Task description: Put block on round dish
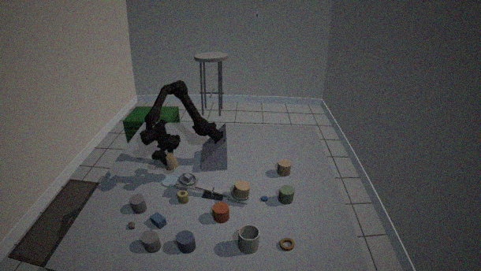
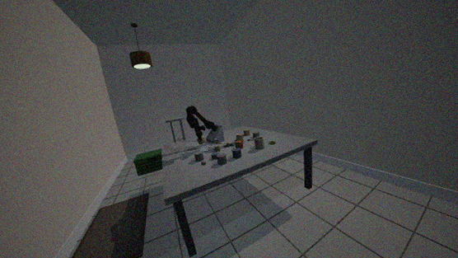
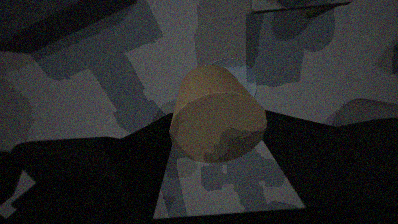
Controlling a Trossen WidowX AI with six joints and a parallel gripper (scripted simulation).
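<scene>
Now: the small grey block 12 cm ahead of my gripper tip, 11 cm to the left of it and 2 cm below it. Round my gripper tip: tan cup 2 cm to the right, 1 cm below; then pale round dish 10 cm below, 3 cm ahead; then yellow spool 18 cm ahead, 8 cm to the left, 8 cm below.
</scene>
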